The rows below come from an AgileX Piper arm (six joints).
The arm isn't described. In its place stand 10 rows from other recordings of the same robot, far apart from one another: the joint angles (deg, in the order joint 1, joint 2, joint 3, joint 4, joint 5, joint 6), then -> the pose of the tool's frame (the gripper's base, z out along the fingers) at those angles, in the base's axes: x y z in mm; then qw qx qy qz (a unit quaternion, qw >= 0).
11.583, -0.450, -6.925, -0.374, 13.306, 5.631 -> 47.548 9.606 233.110 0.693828 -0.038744 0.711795 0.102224
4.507, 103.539, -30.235, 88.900, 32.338, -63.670 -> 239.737 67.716 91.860 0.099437 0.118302 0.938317 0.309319
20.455, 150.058, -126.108, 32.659, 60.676, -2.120 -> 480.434 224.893 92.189 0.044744 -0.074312 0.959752 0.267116
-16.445, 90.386, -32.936, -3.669, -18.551, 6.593 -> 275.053 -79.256 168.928 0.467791 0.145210 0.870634 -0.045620
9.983, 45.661, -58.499, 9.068, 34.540, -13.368 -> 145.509 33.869 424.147 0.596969 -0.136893 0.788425 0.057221
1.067, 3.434, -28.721, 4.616, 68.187, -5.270 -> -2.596 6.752 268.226 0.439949 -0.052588 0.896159 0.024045
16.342, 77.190, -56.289, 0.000, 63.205, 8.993 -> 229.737 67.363 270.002 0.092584 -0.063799 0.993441 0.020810
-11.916, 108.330, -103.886, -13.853, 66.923, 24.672 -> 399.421 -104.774 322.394 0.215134 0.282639 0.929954 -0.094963
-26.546, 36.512, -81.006, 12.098, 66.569, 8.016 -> 32.641 3.255 501.468 0.599782 0.214897 0.770741 0.006181
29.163, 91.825, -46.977, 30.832, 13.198, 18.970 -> 266.182 160.733 189.756 0.222018 0.144114 0.930819 0.252024
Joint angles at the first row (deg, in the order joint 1, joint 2, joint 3, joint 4, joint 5, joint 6):
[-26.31 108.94 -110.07 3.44 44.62 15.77]
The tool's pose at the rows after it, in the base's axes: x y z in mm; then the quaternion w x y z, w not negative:
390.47 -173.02 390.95 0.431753 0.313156 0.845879 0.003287
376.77 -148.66 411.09 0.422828 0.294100 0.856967 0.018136
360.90 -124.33 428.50 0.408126 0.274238 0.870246 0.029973
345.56 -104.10 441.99 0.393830 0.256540 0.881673 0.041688
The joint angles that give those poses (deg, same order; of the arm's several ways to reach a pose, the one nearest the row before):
[-24.70 105.52 -110.07 5.00 48.59 14.41]
[-22.58 101.97 -110.07 5.83 53.32 13.99]
[-20.24 98.53 -110.07 6.08 58.58 13.88]
[-18.24 95.63 -110.07 6.56 63.22 13.75]

